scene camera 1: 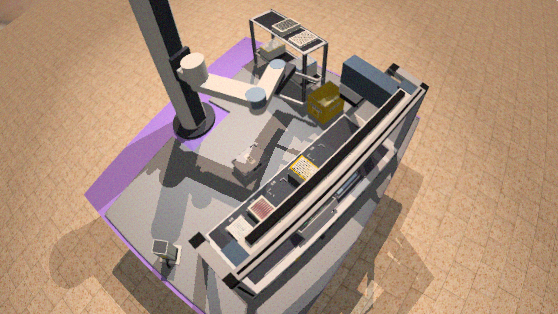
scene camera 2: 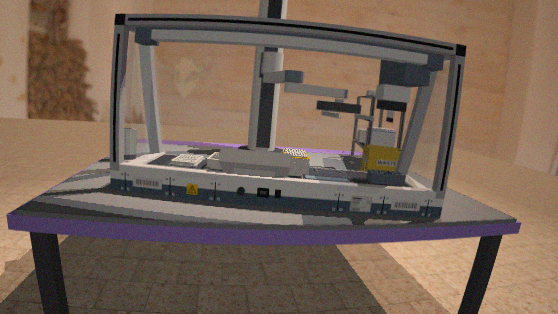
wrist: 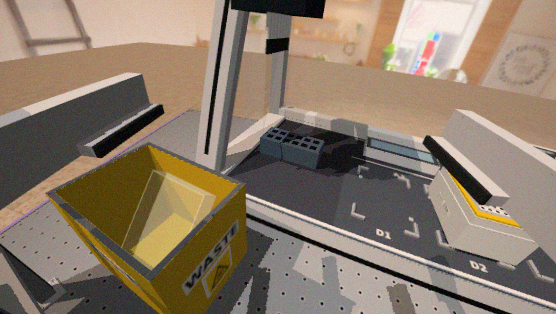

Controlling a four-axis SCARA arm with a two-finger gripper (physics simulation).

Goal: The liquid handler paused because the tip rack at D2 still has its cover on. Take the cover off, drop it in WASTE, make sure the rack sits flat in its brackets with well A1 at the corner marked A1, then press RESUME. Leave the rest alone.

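Places are measured from the arm's base along level axes (x back, y right, z up), in metres.
Where they show: gripper, fingertip midpoint: [scene camera 1: 310,92] [scene camera 2: 356,117] [wrist: 294,107]; arm's base, origin of the base link: [scene camera 1: 194,120].
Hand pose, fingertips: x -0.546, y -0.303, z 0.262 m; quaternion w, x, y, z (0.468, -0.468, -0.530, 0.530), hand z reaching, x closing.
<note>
Things, the pixels of their top centre, and the offset from my fingertips. "*": a spot on its surface instead.
- yellow WASTE bin, middle of its top: [wrist: 148,188] [scene camera 2: 384,148] [scene camera 1: 327,93] dx -0.019, dy -0.139, dz -0.114 m
- D2 tip rack, middle of its top: [wrist: 491,189] [scene camera 2: 295,151] [scene camera 1: 306,168] dx -0.157, dy +0.276, dz -0.126 m
- dark blue block, surface spot: [wrist: 300,150] * dx -0.228, dy -0.002, dz -0.165 m
- red-striped plate, middle of its top: [scene camera 2: 222,156] [scene camera 1: 264,211] dx -0.116, dy +0.518, dz -0.166 m
- white plate, middle of its top: [scene camera 2: 187,158] [scene camera 1: 243,232] dx -0.093, dy +0.640, dz -0.183 m
- grey device, middle of its top: [scene camera 1: 249,158] dx +0.105, dy +0.343, dz -0.193 m
- small box, middle of its top: [scene camera 1: 159,246] [scene camera 2: 127,128] dx +0.126, dy +0.923, dz -0.119 m
The clear cover [wrist: 170,215] [scene camera 1: 328,101] lies tilted inside the yellow WASTE bin [wrist: 227,255] [scene camera 1: 320,111] [scene camera 2: 375,159]. The D2 tip rack [wrist: 487,237] [scene camera 1: 304,168] [scene camera 2: 296,153] has a yellow rim and shows its tips uncovered. It stands by the D2 corner brackets; whether it is fully flat, and which corner holds well A1, I cannot tell. My gripper [wrist: 294,107] [scene camera 2: 338,113] is open and empty, raised near the shelf and behind the bin, away from the rack. RESUME cannot be read in these views.
A shelf stand [scene camera 1: 326,62] with labware is beside the arm. The handler's frame [scene camera 2: 452,125] [wrist: 225,85] spans the deck. A dark blue block [wrist: 300,150] sits beyond D1. A red-striped plate [scene camera 1: 261,208] and a white plate [scene camera 1: 240,228] sit farther along the deck. A grey device [scene camera 1: 247,160] and small box [scene camera 1: 164,248] stand on the table.
</note>
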